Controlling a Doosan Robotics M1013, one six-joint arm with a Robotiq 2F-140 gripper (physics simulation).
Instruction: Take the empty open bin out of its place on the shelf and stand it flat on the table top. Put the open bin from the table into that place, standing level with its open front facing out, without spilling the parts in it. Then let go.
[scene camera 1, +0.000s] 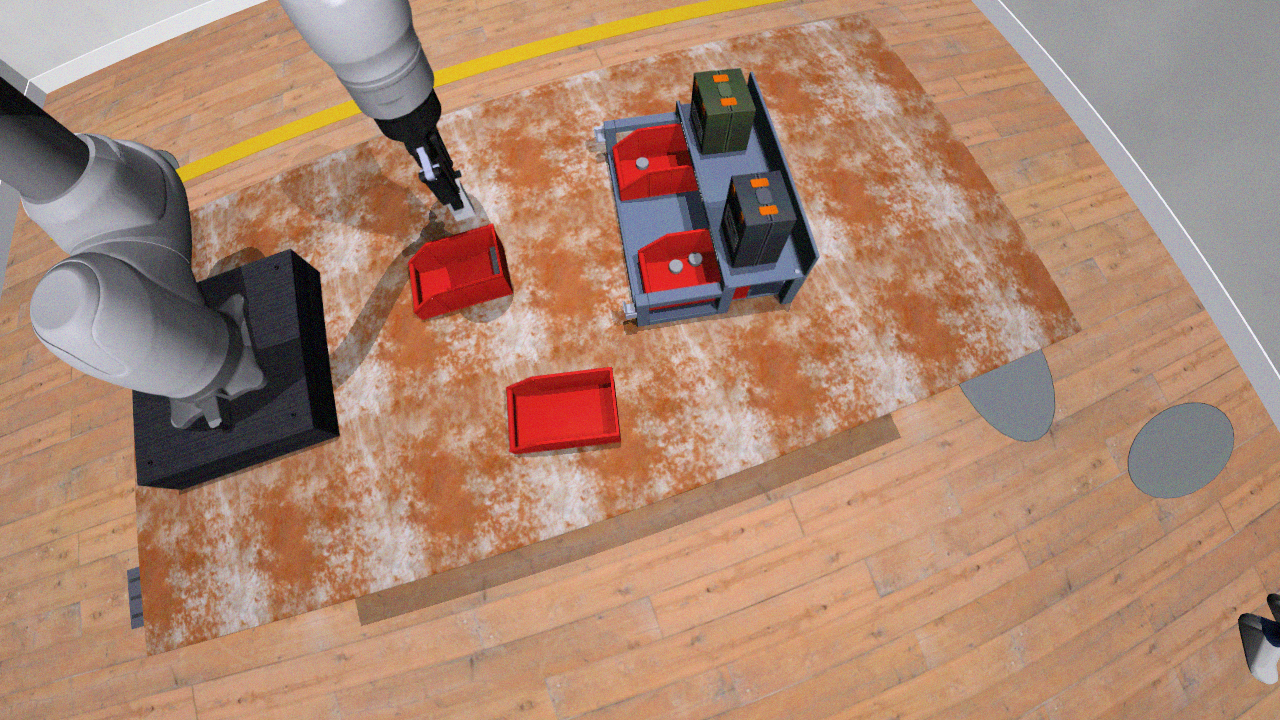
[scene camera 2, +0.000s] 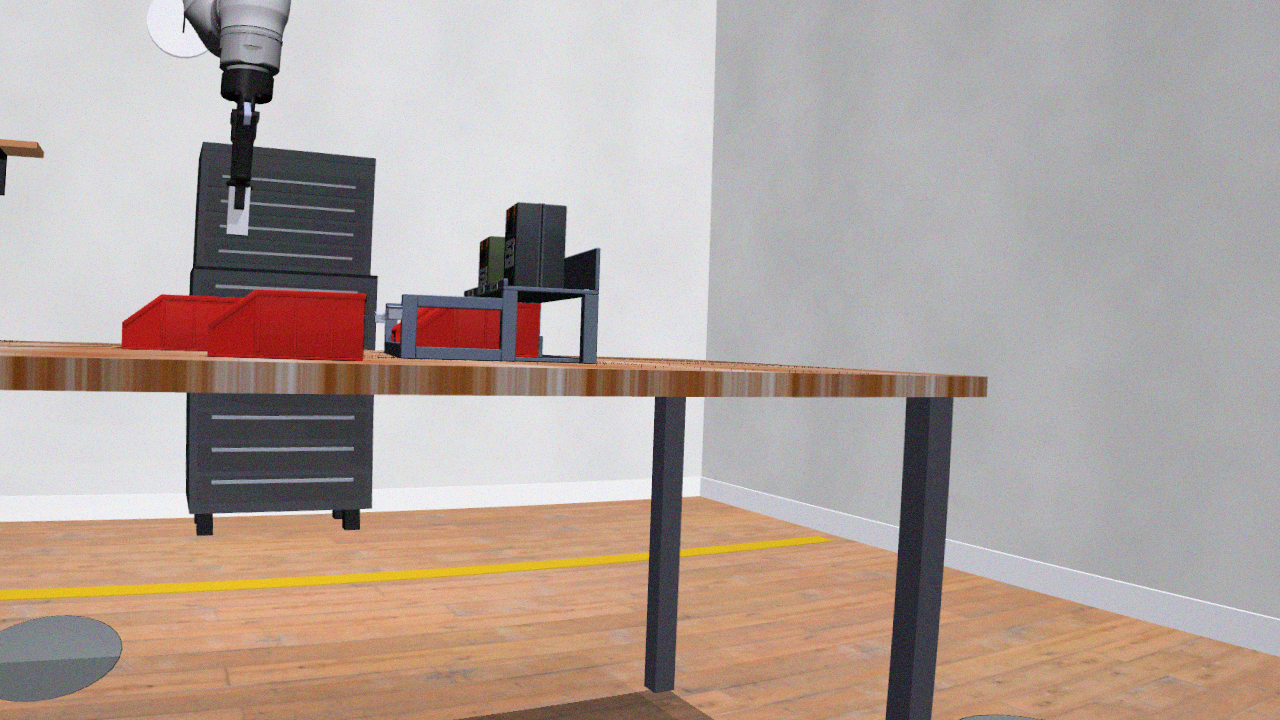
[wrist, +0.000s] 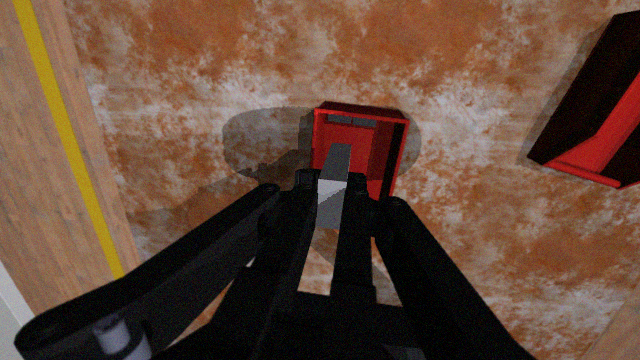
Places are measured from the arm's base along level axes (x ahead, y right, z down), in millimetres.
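Pixels of known places: gripper, fingertip midpoint: (scene camera 1: 465, 214) (scene camera 2: 236, 235) (wrist: 340, 161); arm's base at its link origin: (scene camera 1: 212, 360).
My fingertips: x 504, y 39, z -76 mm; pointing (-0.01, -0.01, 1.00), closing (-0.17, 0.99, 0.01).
Ahead of a thing's pixels: the offset from my fingertips to its top centre. "spot": to the spot under its first point.
My gripper (scene camera 1: 460, 211) (scene camera 2: 238, 211) (wrist: 340, 161) is shut and empty; it hangs high above the table by the far-left red bin. That open bin {spot: dy -40, dx -69, dz +164 mm} (scene camera 1: 453, 266) (scene camera 2: 183, 322) (wrist: 350, 137) stands flat on the table top with grey parts {spot: dy -1, dx +5, dz +144 mm} (scene camera 1: 494, 259) (wrist: 352, 120) at its back wall; in the wrist view the fingers hide part of it. An empty red open bin {spot: dy +298, dx -4, dz +164 mm} (scene camera 1: 563, 411) (scene camera 2: 304, 326) (wrist: 607, 150) stands flat on the table top, nearer the front edge. The blue-grey shelf (scene camera 1: 628, 237) (scene camera 2: 409, 326) has a vacant place between its two red bins.
The shelf's two red bins {spot: dy +17, dx +337, dz +144 mm} (scene camera 1: 664, 189) {spot: dy +161, dx +243, dz +158 mm} (scene camera 1: 657, 275) hold round grey parts. A green case {dy +2, dx +451, dz -30 mm} (scene camera 1: 723, 111) and a dark grey case {dy +220, dx +373, dz -55 mm} (scene camera 1: 759, 219) (scene camera 2: 537, 246) stand on its upper level. The arm's black base block (scene camera 1: 268, 358) is at the table's left.
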